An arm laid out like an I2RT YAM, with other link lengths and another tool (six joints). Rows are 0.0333 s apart.
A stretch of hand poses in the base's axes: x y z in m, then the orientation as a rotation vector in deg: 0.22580 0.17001 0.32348 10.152 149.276 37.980; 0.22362 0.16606 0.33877 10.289 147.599 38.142; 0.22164 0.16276 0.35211 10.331 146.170 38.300; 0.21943 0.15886 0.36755 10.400 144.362 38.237; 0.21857 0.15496 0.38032 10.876 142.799 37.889; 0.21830 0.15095 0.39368 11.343 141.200 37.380; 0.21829 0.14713 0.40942 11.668 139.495 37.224; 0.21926 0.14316 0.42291 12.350 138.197 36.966; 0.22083 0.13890 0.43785 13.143 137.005 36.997; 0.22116 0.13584 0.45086 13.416 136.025 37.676; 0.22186 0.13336 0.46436 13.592 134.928 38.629; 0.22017 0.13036 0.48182 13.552 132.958 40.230; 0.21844 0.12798 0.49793 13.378 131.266 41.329
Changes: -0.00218 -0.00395 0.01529 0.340 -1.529 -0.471; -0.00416 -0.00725 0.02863 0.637 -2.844 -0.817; -0.00637 -0.01115 0.04407 0.835 -4.545 -1.323; -0.00723 -0.01505 0.05684 0.870 -5.963 -2.111; -0.00750 -0.01906 0.07020 0.795 -7.439 -2.943; -0.00751 -0.02288 0.08594 0.966 -8.991 -3.630; -0.00654 -0.02685 0.09943 1.073 -10.085 -4.489; -0.00497 -0.03111 0.11437 1.398 -11.000 -5.340; -0.00464 -0.03417 0.12738 2.081 -11.741 -5.629; -0.00394 -0.03665 0.14088 2.971 -12.565 -5.815; -0.00563 -0.03965 0.15834 4.442 -14.140 -5.919; -0.00736 -0.04203 0.17445 5.494 -15.564 -5.965
